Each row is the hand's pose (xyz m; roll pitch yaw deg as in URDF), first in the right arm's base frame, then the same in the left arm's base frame.
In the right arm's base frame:
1: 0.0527 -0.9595 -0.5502 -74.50 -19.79 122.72
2: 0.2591 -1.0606 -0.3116 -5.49 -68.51 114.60
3: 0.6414 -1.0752 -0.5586 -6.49 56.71 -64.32
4: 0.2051 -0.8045 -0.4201 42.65 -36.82 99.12
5: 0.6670 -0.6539 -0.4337 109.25 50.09 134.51
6: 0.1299 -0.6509 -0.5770 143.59 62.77 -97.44
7: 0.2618 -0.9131 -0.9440 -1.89 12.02 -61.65
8: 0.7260 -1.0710 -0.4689 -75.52 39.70 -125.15
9: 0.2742 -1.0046 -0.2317 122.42 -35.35 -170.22
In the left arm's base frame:
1: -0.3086 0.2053 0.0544 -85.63 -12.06 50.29
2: -0.3683 0.0386 0.3344 -29.98 -60.36 61.31
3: -0.2763 -0.3803 0.1812 11.60 49.17 -125.31
4: -0.1280 0.1293 0.2149 27.07 -33.36 32.62
5: 0.1314 -0.2714 0.3061 91.61 58.45 44.62
6: 0.0104 0.2036 0.0440 171.73 61.23 -147.98
7: -0.1924 -0.0678 -0.2816 9.58 5.26 -135.42
8: -0.2562 -0.4390 0.2878 -59.65 45.99 170.20
9: -0.3145 0.0561 0.4153 125.19 -22.38 112.94

